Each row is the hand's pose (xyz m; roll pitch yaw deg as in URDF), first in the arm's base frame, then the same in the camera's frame.
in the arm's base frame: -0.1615 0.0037 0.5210 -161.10 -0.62 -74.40
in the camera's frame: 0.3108 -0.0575 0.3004 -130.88 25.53 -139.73
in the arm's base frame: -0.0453 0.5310 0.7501 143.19 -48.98 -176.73
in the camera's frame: 0.5942 0.0497 0.8026 108.93 -20.80 131.70
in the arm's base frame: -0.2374 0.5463 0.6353 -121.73 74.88 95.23
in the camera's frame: 0.6392 0.2175 0.6607 -149.49 37.89 -1.43
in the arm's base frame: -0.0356 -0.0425 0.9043 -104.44 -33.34 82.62
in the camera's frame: 0.0637 -0.1379 0.6125 -141.39 -65.79 40.12
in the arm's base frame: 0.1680 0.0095 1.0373 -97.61 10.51 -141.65
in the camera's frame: 0.0611 -0.2904 0.8089 -116.94 46.07 136.49
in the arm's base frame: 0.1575 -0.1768 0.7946 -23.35 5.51 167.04
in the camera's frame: 0.0667 -0.3787 0.5159 -62.03 15.21 87.62
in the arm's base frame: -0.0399 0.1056 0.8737 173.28 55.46 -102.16
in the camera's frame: 0.1947 -0.0865 0.6682 -81.11 78.19 -72.30
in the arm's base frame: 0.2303 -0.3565 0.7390 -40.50 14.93 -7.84
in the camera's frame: -0.0218 -0.5164 0.3980 -4.76 -1.95 -75.79
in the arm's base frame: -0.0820 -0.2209 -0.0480 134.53 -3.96 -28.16
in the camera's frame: 0.5061 -0.2874 -0.2377 173.83 -4.45 -103.33
